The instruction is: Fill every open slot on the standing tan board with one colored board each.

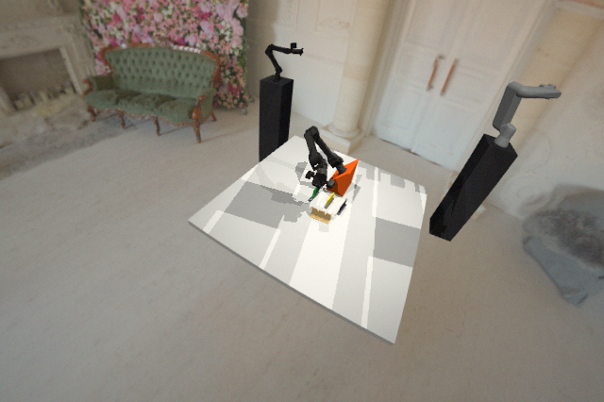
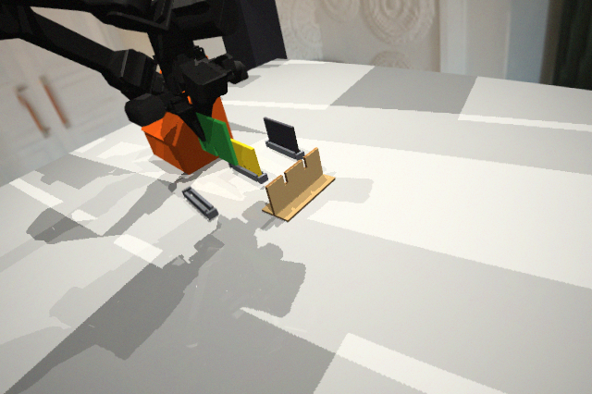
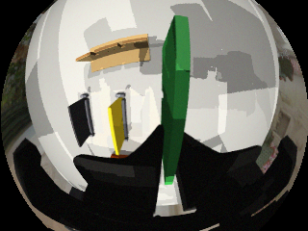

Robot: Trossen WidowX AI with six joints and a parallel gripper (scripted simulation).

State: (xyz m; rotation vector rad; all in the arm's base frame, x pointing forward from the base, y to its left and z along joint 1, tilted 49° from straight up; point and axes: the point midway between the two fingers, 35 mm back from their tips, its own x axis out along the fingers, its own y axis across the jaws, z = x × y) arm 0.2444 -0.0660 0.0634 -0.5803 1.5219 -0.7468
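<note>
My gripper tip is 100 mm short of the tan board, 80 mm to the right of it and 100 mm above it. Round my gripper tip: yellow board (50 mm behind, 90 mm to the left, 100 mm below); then green board (30 mm ahead); then black board (30 mm behind, 180 mm to the left, 100 mm below).
</note>
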